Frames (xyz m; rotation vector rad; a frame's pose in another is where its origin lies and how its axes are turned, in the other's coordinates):
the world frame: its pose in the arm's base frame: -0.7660 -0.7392 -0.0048 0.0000 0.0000 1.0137
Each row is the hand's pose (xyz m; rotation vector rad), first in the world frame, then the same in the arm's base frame.
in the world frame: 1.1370 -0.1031 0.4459 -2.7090 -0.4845 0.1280
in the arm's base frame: -0.0773 0.1714 0.4411 -2.1883 -1.7835 0.3833
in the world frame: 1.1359 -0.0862 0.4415 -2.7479 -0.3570 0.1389
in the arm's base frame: -0.0923 0.1794 0.4367 -2.2878 -1.6893 0.3812
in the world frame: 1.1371 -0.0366 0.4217 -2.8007 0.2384 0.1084
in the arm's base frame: -0.1337 0.2066 0.4169 -2.6211 -1.1766 0.3283
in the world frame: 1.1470 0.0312 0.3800 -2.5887 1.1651 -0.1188
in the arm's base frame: -0.1860 0.2509 0.3752 -2.8268 -0.2378 0.1047
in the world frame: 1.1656 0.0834 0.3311 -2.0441 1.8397 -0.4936
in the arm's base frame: -0.2205 0.2942 0.3263 -2.5917 0.5958 -0.1870
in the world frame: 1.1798 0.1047 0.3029 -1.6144 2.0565 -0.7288
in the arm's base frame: -0.2311 0.3176 0.2981 -2.2885 0.9633 -0.3336
